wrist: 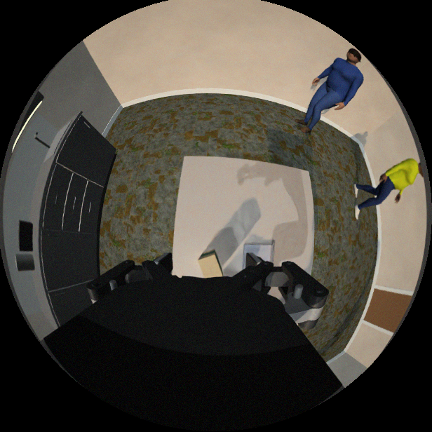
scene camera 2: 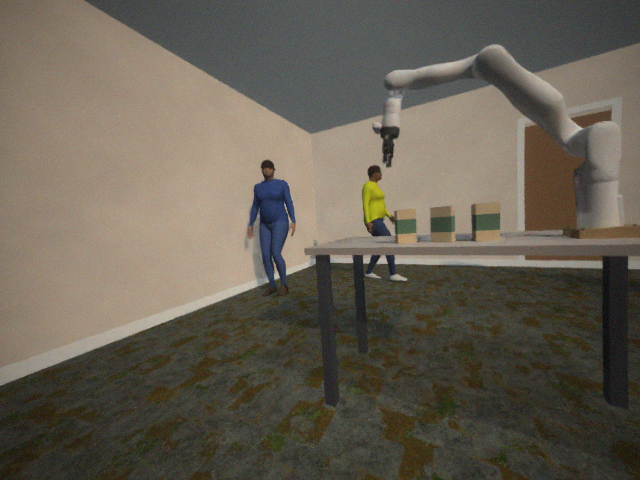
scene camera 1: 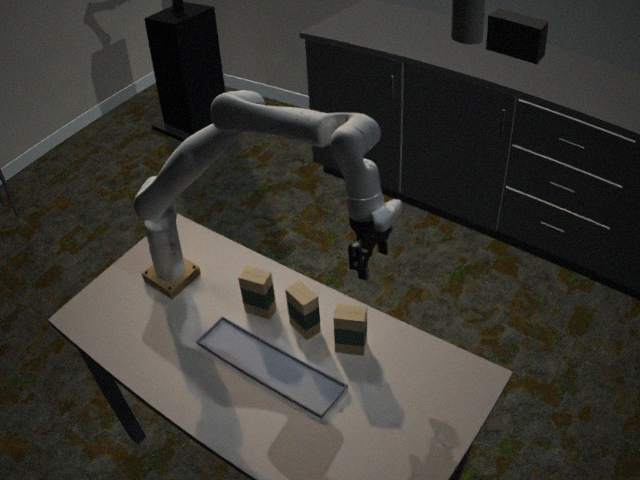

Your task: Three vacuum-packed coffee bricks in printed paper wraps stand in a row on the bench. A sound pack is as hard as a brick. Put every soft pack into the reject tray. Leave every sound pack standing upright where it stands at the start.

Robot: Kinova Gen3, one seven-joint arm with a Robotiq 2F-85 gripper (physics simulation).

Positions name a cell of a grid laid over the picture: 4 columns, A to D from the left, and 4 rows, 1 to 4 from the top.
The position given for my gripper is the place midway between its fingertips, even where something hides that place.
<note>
In view: my gripper (scene camera 1: C3).
My gripper shows as well in the wrist view (wrist: B3).
</note>
